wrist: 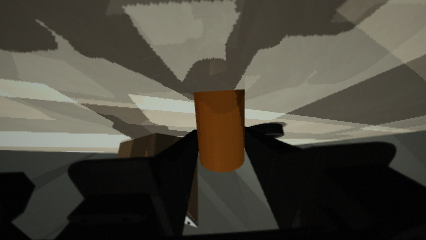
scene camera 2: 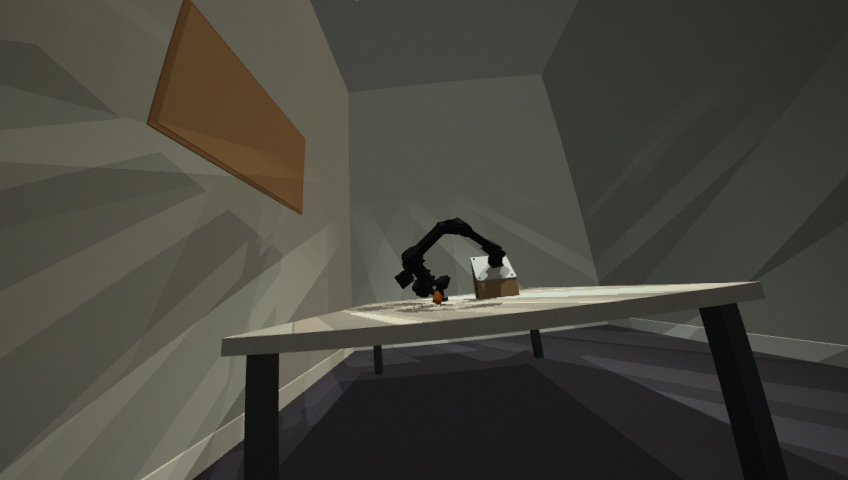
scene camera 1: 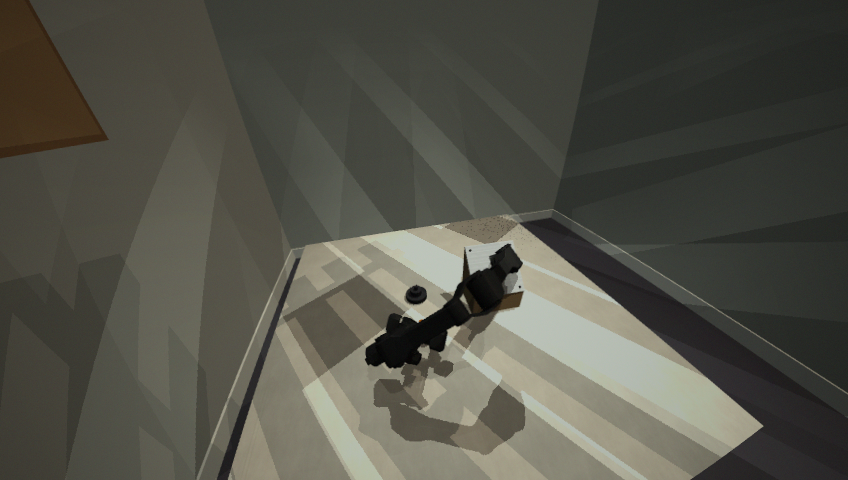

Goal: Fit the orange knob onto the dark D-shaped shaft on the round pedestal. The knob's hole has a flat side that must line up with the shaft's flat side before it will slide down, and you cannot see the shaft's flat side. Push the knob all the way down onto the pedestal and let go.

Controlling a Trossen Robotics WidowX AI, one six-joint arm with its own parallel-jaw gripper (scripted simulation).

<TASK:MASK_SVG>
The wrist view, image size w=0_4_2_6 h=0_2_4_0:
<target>my gripper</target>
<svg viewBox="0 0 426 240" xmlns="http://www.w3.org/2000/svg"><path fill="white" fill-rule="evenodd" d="M0 172L0 240L32 240L11 221L14 221L19 215L23 214L35 186L24 172ZM426 186L389 167L397 152L396 147L392 143L380 141L302 149L245 126L245 151L262 186L262 191L279 229L183 236L184 222L199 153L197 129L195 129L153 157L92 159L79 161L69 166L68 176L84 199L67 216L70 223L54 240L426 240Z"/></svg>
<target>orange knob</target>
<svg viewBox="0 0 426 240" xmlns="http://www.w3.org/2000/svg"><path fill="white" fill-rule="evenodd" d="M245 89L193 92L199 158L201 165L207 170L220 173L230 172L240 168L244 163Z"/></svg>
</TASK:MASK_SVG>
